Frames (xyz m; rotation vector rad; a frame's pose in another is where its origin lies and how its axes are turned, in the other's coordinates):
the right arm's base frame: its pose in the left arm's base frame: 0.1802 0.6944 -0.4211 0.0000 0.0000 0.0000
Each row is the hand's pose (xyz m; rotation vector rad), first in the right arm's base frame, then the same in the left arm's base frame.
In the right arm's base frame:
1: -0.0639 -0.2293 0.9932 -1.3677 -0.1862 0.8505
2: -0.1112 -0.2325 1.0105 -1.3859 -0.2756 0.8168
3: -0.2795 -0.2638 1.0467 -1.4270 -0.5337 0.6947
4: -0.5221 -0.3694 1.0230 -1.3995 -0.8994 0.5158
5: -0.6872 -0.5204 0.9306 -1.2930 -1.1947 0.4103
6: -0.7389 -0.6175 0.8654 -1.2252 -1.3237 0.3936
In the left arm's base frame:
1: 0.1163 0.4651 0.5721 -1.3677 -0.1862 0.8505
2: 0.0690 0.4619 0.5894 -1.3859 -0.2756 0.8168
3: -0.0993 0.4306 0.6256 -1.4270 -0.5337 0.6947
4: -0.3419 0.3250 0.6019 -1.3995 -0.8994 0.5158
5: -0.5070 0.1740 0.5095 -1.2930 -1.1947 0.4103
6: -0.5587 0.0769 0.4443 -1.2252 -1.3237 0.3936

